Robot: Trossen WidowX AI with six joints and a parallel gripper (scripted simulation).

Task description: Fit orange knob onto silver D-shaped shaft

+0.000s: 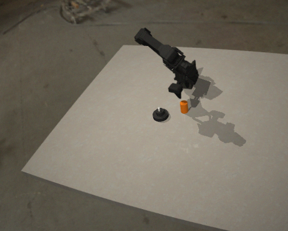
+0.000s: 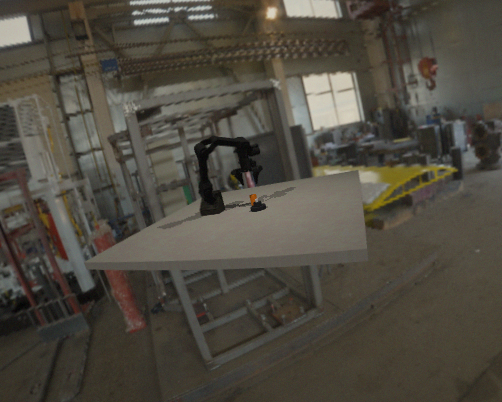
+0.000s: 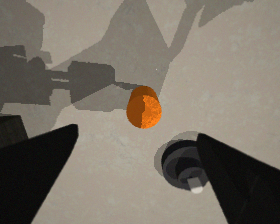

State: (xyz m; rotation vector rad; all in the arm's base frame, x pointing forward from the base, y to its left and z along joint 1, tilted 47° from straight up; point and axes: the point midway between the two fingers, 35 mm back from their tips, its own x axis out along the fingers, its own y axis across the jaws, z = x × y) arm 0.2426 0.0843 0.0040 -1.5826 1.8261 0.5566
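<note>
My gripper tip is now 80 mm above the orange knob and 10 mm to the left of it. Round my gripper tip: round pedestal (120 mm to the right, 90 mm below, 60 mm ahead).
</note>
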